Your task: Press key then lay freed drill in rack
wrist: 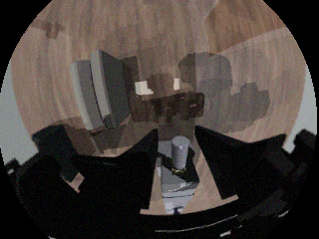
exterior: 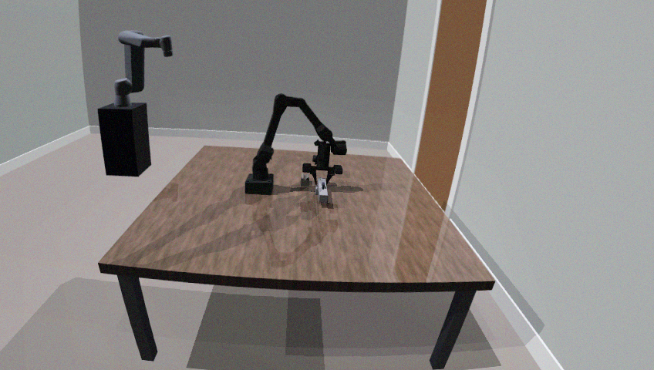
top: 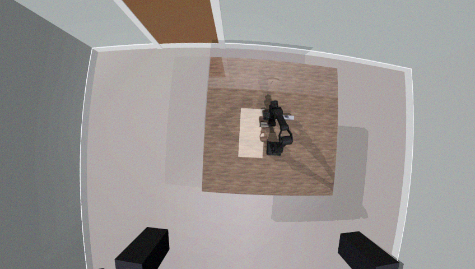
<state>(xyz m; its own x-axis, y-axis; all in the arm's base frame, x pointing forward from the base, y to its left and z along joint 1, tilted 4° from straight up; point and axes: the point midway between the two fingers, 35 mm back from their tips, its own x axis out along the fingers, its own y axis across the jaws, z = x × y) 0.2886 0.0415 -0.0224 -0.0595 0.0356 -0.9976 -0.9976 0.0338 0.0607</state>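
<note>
Now: gripper tip 50 mm to the left of the drill and 30 mm below it. Also, from my gripper tip: grey slatted rack (80 mm behind, 60 mm to the left).
</note>
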